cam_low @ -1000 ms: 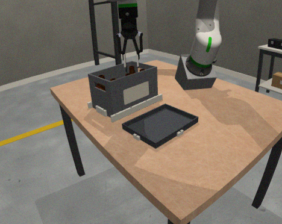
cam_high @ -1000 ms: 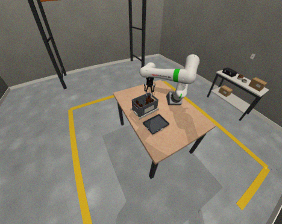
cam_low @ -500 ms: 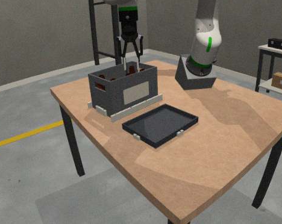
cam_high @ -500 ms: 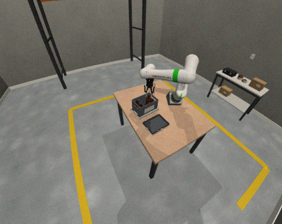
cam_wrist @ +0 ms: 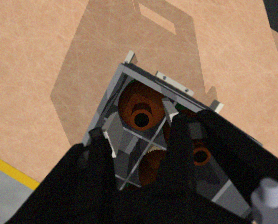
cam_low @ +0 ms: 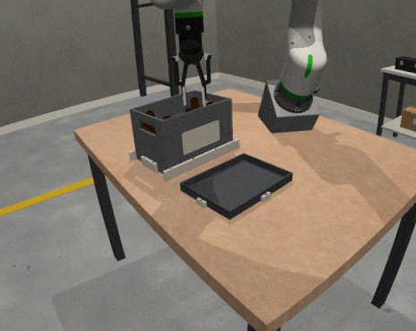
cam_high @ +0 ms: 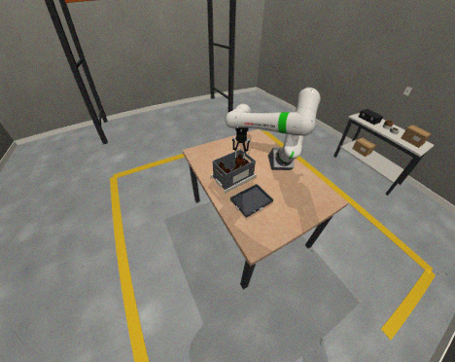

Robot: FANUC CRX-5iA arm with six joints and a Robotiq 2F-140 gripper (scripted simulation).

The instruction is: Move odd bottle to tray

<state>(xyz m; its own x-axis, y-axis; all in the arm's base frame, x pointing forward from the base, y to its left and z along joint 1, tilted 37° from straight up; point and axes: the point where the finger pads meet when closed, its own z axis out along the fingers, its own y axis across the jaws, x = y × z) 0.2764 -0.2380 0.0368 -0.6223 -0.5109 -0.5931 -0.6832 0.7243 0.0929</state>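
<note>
Now: the bottle 80 mm below my hand. Also, from my hand: dark tray: 320 mm to the left, 160 mm below, 110 mm ahead; then dark grey crate: 90 mm below, 90 mm ahead, 50 mm to the left.
</note>
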